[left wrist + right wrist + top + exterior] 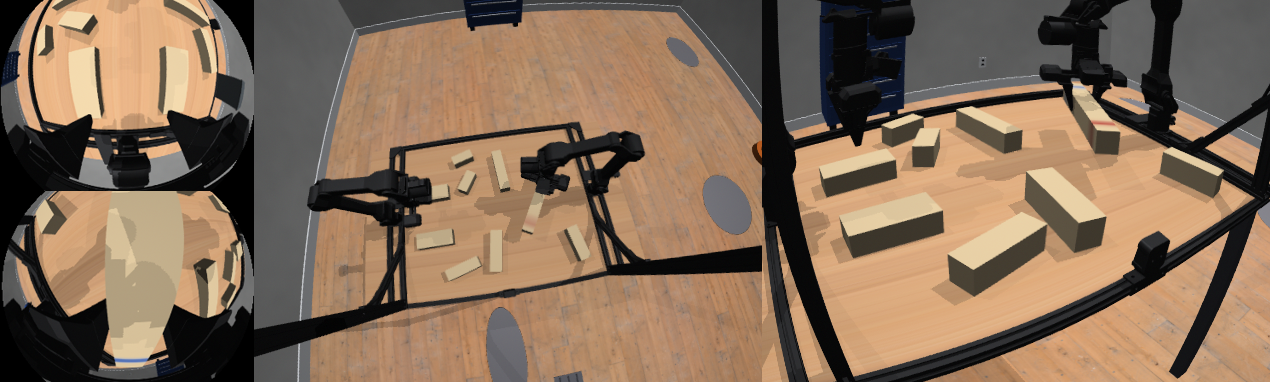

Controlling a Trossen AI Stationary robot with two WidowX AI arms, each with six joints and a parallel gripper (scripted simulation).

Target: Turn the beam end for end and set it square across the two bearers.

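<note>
My right gripper is now 4 cm past the beam, 2 cm to the right of it and 2 cm above it.
</note>
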